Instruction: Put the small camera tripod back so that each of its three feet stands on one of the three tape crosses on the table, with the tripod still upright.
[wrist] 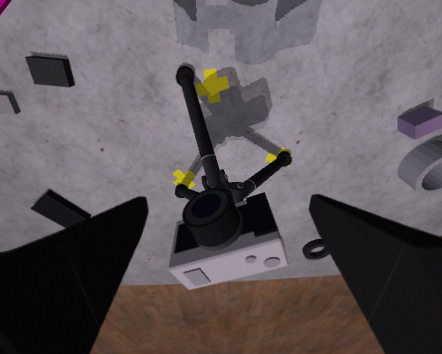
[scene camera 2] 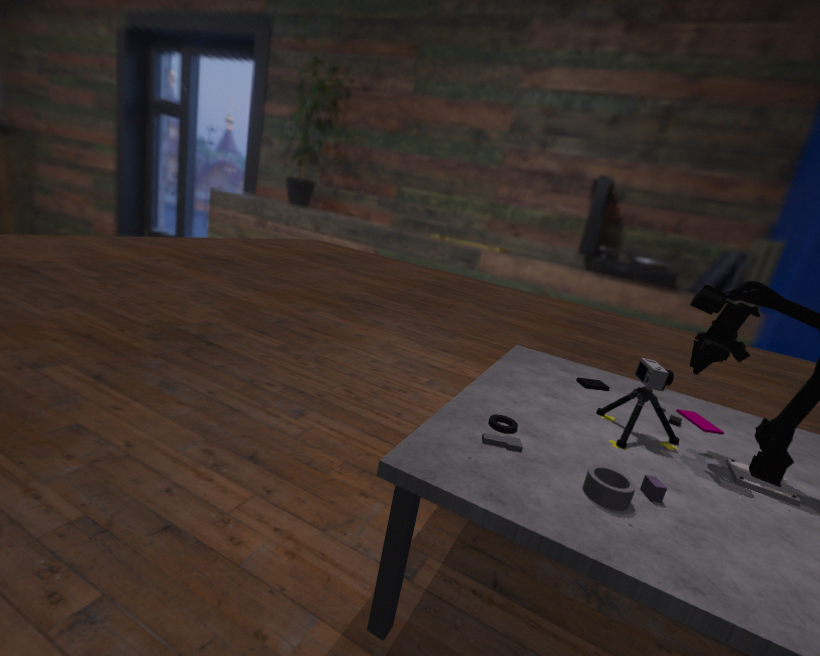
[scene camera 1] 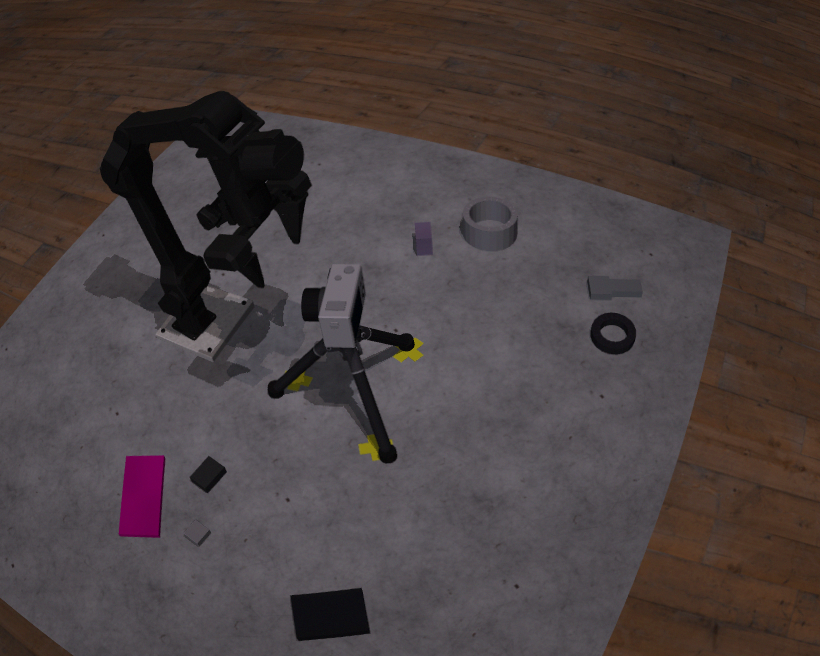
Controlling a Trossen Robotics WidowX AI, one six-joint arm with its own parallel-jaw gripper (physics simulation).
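Places are measured from the arm's base along level axes (x ahead, y left, z up), in millimetres.
Pixels of known places: gripper, between the fingertips: (wrist: 229,203) (scene camera 2: 692,370) (scene camera 1: 279,264); arm's base, origin of its link: (scene camera 2: 764,477) (scene camera 1: 193,321).
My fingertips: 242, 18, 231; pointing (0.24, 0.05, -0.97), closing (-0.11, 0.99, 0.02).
Note:
Ahead of a thing's pixels: the offset from my fingertips to its top centre, as dx, dy, dz.
The tripod (scene camera 1: 367,396) (scene camera 2: 633,420) (wrist: 200,127) stands upright with a silver and black camera (scene camera 1: 341,297) (scene camera 2: 654,374) (wrist: 230,260) on top. In scene camera 1, its left foot stands beside the left yellow cross @[-9, -10, -244] (scene camera 1: 300,381) (wrist: 215,85), off its arms. Its front foot is at the right edge of the front cross @[+172, -51, -244] (scene camera 1: 369,448) (wrist: 182,177). Its right foot covers part of the right cross @[+110, +130, -244] (scene camera 1: 408,352) (wrist: 271,158). My gripper (scene camera 1: 278,262) (wrist: 229,203) is open and empty, above the table on the lens side of the camera, apart from it.
A magenta slab @[-81, -341, -237] (scene camera 1: 142,495), a dark block @[-11, -241, -230] (scene camera 1: 207,474), a small grey block @[+41, -335, -233] (scene camera 1: 197,532) and a black slab @[+283, -328, -230] (scene camera 1: 329,614) lie in front. A purple block @[+2, +348, -205] (scene camera 1: 423,238), a grey ring @[+86, +441, -196] (scene camera 1: 489,236), a grey bar @[+352, +427, -230] (scene camera 1: 615,287) and a black ring @[+390, +326, -229] (scene camera 1: 598,334) are behind and right.

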